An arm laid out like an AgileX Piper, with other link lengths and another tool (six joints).
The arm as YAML. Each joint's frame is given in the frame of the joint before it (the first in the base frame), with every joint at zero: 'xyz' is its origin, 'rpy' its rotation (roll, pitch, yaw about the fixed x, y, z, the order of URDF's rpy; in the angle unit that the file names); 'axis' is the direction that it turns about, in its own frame. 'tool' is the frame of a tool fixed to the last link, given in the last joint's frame.
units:
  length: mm
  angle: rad
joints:
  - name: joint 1
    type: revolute
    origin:
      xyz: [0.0, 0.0, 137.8]
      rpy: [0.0, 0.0, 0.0]
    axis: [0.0, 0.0, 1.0]
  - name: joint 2
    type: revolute
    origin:
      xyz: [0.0, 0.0, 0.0]
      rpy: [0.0, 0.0, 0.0]
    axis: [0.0, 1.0, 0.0]
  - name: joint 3
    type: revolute
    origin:
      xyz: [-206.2, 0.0, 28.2]
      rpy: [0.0, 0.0, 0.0]
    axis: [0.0, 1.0, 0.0]
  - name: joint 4
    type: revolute
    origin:
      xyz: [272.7, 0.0, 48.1]
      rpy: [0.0, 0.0, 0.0]
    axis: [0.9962, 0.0, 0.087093]
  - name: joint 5
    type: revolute
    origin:
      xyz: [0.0, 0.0, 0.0]
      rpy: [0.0, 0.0, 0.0]
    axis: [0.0, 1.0, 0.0]
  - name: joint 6
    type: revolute
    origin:
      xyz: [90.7, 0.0, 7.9]
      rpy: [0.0, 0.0, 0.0]
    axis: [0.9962, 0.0, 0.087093]
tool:
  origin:
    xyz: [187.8, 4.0, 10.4]
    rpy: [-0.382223, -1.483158, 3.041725]
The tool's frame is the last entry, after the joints.
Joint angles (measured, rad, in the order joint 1, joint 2, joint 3, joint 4, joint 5, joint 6), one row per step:
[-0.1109, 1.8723, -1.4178, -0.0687, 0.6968, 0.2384]
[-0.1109, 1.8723, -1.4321, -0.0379, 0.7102, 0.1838]
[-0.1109, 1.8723, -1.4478, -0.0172, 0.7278, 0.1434]
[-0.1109, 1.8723, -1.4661, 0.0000, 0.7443, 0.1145]
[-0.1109, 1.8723, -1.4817, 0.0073, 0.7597, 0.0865]
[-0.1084, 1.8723, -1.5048, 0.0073, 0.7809, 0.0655]
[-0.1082, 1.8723, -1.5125, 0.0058, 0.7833, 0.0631]
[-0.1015, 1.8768, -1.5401, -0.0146, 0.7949, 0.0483]
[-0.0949, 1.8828, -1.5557, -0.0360, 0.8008, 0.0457]
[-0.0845, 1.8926, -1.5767, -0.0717, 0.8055, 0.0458]
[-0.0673, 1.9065, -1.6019, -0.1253, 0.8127, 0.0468]
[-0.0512, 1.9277, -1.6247, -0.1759, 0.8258, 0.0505]
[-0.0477, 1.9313, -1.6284, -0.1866, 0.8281, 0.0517]
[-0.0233, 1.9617, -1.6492, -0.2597, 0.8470, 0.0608]
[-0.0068, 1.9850, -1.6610, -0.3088, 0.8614, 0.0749]
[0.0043, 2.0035, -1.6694, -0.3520, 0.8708, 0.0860]
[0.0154, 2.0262, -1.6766, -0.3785, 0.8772, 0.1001]
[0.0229, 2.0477, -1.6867, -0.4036, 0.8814, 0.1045]
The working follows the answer.
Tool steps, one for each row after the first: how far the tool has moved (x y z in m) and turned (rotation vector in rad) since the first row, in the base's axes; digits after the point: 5 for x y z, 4 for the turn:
[0.00157, 0.00510, 0.00368, 0.0021, 0.0007, 0.0362]
[0.00243, 0.00860, 0.00754, 0.0022, 0.0034, 0.0640]
[0.00432, 0.01151, 0.01268, 0.0041, 0.0015, 0.0836]
[0.00536, 0.01268, 0.01689, -0.0025, 0.0023, 0.1059]
[0.00714, 0.01363, 0.02336, -0.0129, 0.0019, 0.1269]
[0.00880, 0.01323, 0.02614, -0.0164, -0.0029, 0.1295]
[0.01336, 0.01185, 0.03348, -0.0451, -0.0098, 0.1543]
[0.01568, 0.01050, 0.03608, -0.0674, -0.0099, 0.1682]
[0.01947, 0.00801, 0.03938, -0.1027, -0.0109, 0.1867]
[0.02374, 0.00525, 0.04260, -0.1546, -0.0077, 0.2145]
[0.02550, 0.00256, 0.04078, -0.2002, 0.0094, 0.2377]
[0.02580, 0.00205, 0.04051, -0.2097, 0.0126, 0.2423]
[0.02564, -0.00135, 0.03414, -0.2729, 0.0464, 0.2735]
[0.02456, -0.00375, 0.02801, -0.3116, 0.0733, 0.2876]
[0.02404, -0.00750, 0.02370, -0.3470, 0.0934, 0.2980]
[0.02327, -0.00765, 0.01628, -0.3646, 0.1130, 0.3037]
[0.02373, -0.00922, 0.01086, -0.3860, 0.1283, 0.3139]

Tool pose at each row, in the base's axes (x y z in m, rotation vector in rad; rounded; the steps above come from the unrounded poses):
[0.48165, -0.06094, 0.00353, 2.5336, -0.5475, 0.5746]
[0.48322, -0.05584, 0.00721, 2.5503, -0.5033, 0.5863]
[0.48408, -0.05234, 0.01107, 2.5615, -0.4675, 0.5928]
[0.48597, -0.04943, 0.01621, 2.5704, -0.4443, 0.6020]
[0.48701, -0.04826, 0.02042, 2.5723, -0.4134, 0.6096]
[0.48880, -0.04731, 0.02689, 2.5697, -0.3830, 0.6187]
[0.49045, -0.04771, 0.02966, 2.5665, -0.3800, 0.6264]
[0.49501, -0.04909, 0.03701, 2.5461, -0.3403, 0.6473]
[0.49733, -0.05044, 0.03961, 2.5290, -0.3145, 0.6546]
[0.50112, -0.05293, 0.04291, 2.5003, -0.2788, 0.6657]
[0.50539, -0.05569, 0.04613, 2.4584, -0.2247, 0.6758]
[0.50715, -0.05838, 0.04431, 2.4229, -0.1748, 0.6659]
[0.50745, -0.05890, 0.04404, 2.4153, -0.1649, 0.6641]
[0.50729, -0.06230, 0.03766, 2.3658, -0.0950, 0.6372]
[0.50621, -0.06469, 0.03154, 2.3345, -0.0572, 0.6118]
[0.50569, -0.06844, 0.02723, 2.3043, -0.0275, 0.5933]
[0.50492, -0.06859, 0.01981, 2.2902, -0.0091, 0.5727]
[0.50538, -0.07017, 0.01438, 2.2728, 0.0141, 0.5591]

